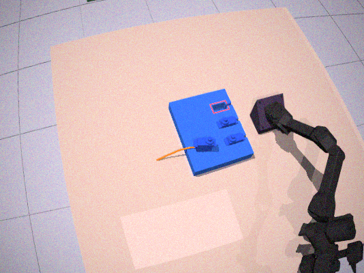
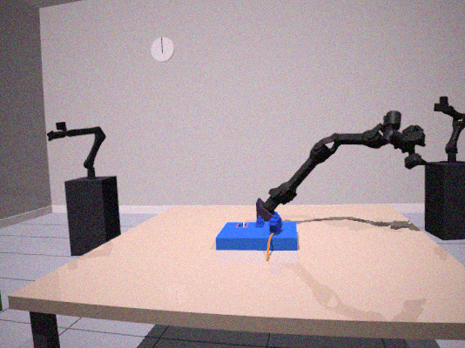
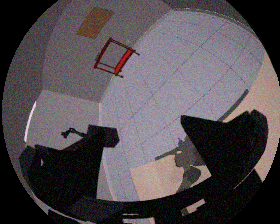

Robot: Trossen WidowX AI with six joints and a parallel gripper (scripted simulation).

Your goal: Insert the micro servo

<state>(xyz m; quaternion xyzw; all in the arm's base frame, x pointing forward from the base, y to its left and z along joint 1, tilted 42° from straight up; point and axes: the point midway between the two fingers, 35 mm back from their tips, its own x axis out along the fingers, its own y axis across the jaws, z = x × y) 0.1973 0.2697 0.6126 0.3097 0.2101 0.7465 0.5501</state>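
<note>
Right now the blue deck is 80 mm ahead of my gripper tip, 690 mm to the right of it and 290 mm below it.
</note>
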